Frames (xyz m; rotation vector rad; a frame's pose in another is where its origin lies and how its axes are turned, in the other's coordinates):
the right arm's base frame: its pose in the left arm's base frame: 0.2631 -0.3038 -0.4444 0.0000 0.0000 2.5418
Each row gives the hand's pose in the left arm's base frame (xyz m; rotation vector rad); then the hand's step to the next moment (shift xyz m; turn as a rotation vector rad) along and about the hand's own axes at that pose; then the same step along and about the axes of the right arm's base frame.
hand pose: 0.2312 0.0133 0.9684 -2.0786 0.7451 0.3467
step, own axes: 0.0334 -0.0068 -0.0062 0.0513 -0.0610 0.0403
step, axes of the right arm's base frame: -0.0332 -0.0049 -0.0086 -0.0428 -0.0778 -0.0091
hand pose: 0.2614 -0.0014 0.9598 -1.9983 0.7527 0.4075
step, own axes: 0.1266 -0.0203 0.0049 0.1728 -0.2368 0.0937
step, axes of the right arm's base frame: -0.1080 -0.0355 -0.0595 -0.1743 -0.2534 0.0113
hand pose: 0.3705 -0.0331 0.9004 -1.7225 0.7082 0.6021
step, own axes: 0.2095 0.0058 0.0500 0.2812 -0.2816 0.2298
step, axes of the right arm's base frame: -0.1057 -0.0906 -0.1645 -0.1885 -0.4133 -0.0694
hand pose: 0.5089 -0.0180 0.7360 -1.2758 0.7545 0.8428
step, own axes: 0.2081 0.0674 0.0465 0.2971 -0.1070 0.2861
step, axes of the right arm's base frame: 0.0041 -0.0890 -0.2051 -0.0301 -0.3933 -0.1611
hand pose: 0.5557 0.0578 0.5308 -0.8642 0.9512 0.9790
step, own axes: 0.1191 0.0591 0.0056 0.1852 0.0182 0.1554
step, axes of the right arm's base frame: 0.0515 -0.0335 -0.1180 0.0549 -0.2022 -0.1219
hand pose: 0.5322 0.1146 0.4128 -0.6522 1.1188 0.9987
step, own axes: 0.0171 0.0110 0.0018 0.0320 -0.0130 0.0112
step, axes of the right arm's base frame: 0.0127 -0.0055 -0.0150 -0.0084 -0.0227 -0.0270
